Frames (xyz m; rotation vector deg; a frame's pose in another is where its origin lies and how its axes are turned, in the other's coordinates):
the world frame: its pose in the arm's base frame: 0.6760 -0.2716 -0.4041 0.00 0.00 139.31
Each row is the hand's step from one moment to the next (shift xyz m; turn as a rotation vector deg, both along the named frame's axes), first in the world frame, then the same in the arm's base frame.
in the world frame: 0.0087 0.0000 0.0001 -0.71 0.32 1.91
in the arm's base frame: -0.0066 0.0057 0.0001 0.33 -0.71 1.91
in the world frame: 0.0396 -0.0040 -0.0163 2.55 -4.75 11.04
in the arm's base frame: -0.0274 0.0289 -0.0163 1.16 5.26 11.04
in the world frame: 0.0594 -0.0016 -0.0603 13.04 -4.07 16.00
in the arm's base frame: -0.0440 0.0399 -0.0603 -7.23 11.59 16.00
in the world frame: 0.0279 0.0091 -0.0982 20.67 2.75 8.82
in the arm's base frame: -0.0271 0.0113 -0.0982 -17.47 11.39 8.82
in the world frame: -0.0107 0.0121 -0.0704 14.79 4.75 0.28
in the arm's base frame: 0.0002 -0.0162 -0.0704 -14.31 6.04 0.28
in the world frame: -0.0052 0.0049 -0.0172 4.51 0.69 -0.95
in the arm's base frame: 0.0007 -0.0071 -0.0172 -3.87 2.42 -0.95
